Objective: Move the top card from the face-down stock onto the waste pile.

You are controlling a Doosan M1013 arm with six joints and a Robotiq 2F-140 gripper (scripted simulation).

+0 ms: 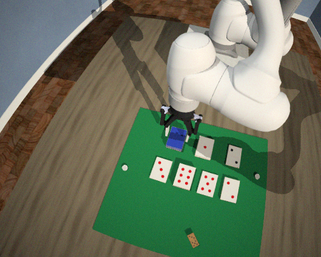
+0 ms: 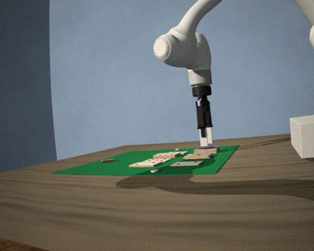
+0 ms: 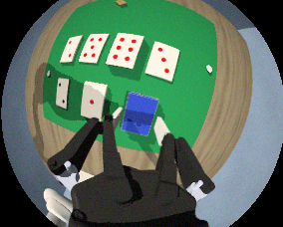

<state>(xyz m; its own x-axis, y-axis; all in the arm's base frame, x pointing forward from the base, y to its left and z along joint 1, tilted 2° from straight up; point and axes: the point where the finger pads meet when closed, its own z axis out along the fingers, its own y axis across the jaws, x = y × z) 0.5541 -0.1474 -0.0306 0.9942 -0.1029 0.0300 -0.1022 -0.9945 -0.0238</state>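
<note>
My hand is 4 cm above the card. Also, from my hand: green mat (17 cm ahead, 9 cm to the left, 7 cm below).
</note>
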